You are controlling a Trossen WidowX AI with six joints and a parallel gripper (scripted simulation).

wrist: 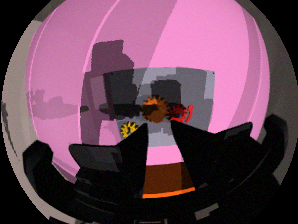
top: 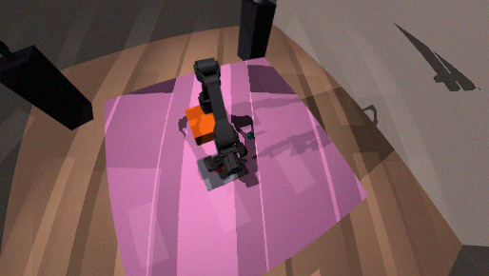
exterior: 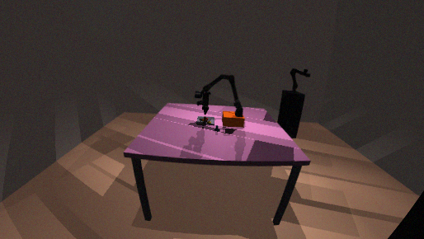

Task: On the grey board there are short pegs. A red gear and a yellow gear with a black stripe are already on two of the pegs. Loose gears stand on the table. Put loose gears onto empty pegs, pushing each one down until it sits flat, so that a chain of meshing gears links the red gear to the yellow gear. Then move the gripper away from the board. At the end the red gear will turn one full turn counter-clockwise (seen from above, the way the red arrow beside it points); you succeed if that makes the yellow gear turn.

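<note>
My gripper tip is now 5 cm above the orange gear. Round my gripper tip: teal gear: 21 cm to the left, 8 cm behind, 6 cm below; then red gear: 6 cm below, 4 cm to the right, 2 cm behind; then yellow gear: 6 cm to the left, 6 cm below, 3 cm behind.
</note>
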